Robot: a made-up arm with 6 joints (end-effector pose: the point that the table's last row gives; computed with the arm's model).
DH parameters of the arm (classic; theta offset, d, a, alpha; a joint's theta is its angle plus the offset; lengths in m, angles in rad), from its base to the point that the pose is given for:
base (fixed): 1.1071 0 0.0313 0
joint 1: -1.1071 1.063 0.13 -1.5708
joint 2: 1.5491 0 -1.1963 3.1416
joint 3: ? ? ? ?
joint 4: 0 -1.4 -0.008 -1.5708
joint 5: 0 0.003 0.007 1.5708
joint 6: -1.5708 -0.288 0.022 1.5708
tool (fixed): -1.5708 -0.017 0 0
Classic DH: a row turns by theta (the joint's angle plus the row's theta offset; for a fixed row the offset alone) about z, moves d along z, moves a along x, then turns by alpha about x.
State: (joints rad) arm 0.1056 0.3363 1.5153 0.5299 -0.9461 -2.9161
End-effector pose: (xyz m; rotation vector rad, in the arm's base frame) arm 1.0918 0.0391 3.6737 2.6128 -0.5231 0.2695
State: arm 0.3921 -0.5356 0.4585 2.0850 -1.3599 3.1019
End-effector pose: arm 0.0823 -0.1591 3.5094 1.6953 -1.7944 -0.0308
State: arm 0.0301 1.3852 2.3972 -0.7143 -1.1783 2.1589
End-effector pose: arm 2.1088 0.2670 2.5726 -1.7403 -0.5813 0.5239
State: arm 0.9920 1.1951 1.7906 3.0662 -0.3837 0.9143
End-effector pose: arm 1.3175 2.0559 2.7368 2.3716 0.6026 1.5908
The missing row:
joint 3: -0.0217 -0.025 -0.21 1.5708
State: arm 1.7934 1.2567 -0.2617 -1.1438 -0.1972 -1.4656
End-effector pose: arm -0.3923 1.5329 -0.2145 0.5377 1.6031 -0.7496
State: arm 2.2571 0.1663 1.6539 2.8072 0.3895 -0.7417
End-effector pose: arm -0.2354 0.2713 3.9172 -0.0910 -1.9091 0.4100
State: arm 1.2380 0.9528 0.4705 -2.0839 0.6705 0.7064
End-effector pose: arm 0.9764 2.4577 1.1317 0.7217 0.8197 0.0963
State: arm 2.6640 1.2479 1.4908 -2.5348 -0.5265 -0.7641
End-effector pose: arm -2.4876 1.2273 2.1925 -0.1377 -2.4843 -0.0555
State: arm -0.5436 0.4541 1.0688 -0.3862 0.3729 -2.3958
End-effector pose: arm 1.5365 -0.9292 3.3760 2.1836 -1.0264 1.0573
